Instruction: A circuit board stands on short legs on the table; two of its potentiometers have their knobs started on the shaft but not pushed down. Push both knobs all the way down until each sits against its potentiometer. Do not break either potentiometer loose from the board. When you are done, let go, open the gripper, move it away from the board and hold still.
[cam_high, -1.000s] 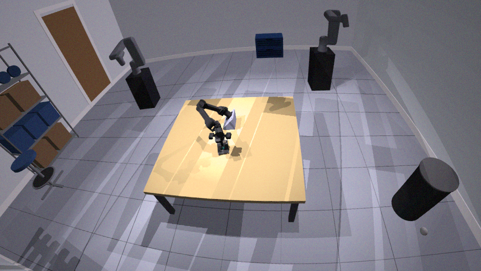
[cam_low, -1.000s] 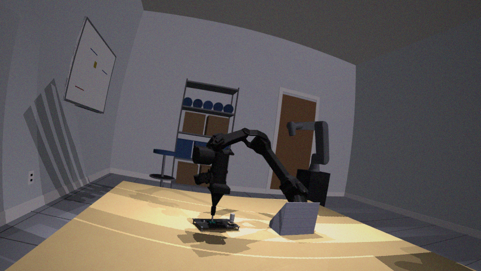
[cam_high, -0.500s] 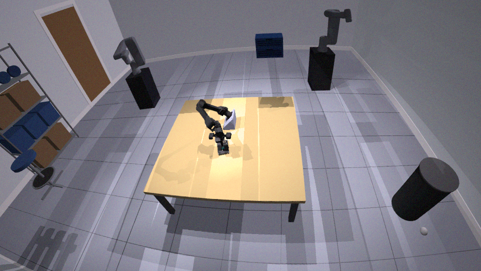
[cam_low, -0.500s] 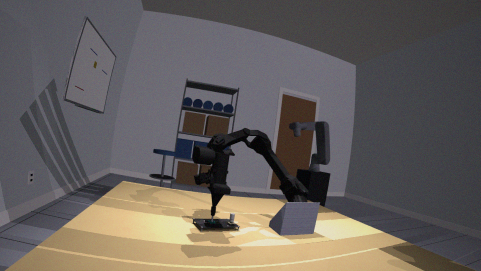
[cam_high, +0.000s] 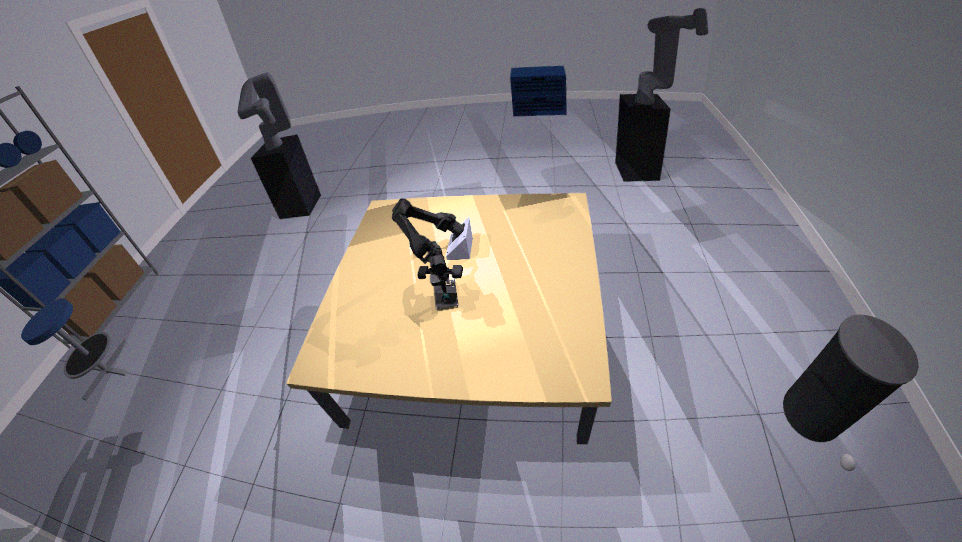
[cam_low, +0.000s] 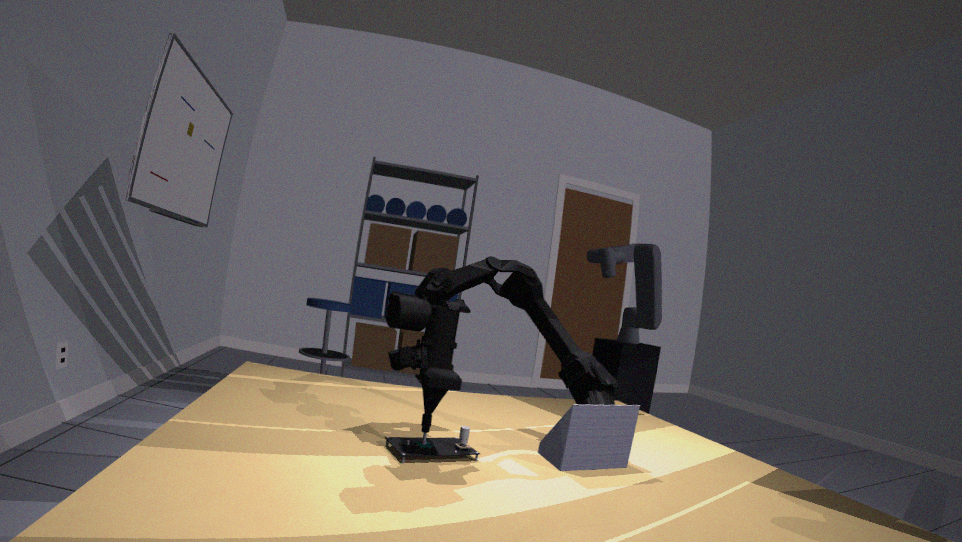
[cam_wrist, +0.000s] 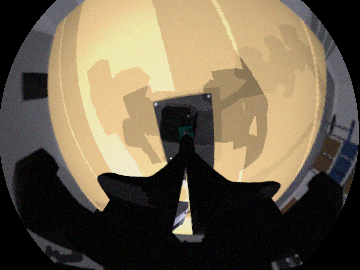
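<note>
The grey knob is 80 mm behind my gripper tip and 30 mm below it. The rest, counted from my gripper tip: black knob: 20 mm below.
</note>
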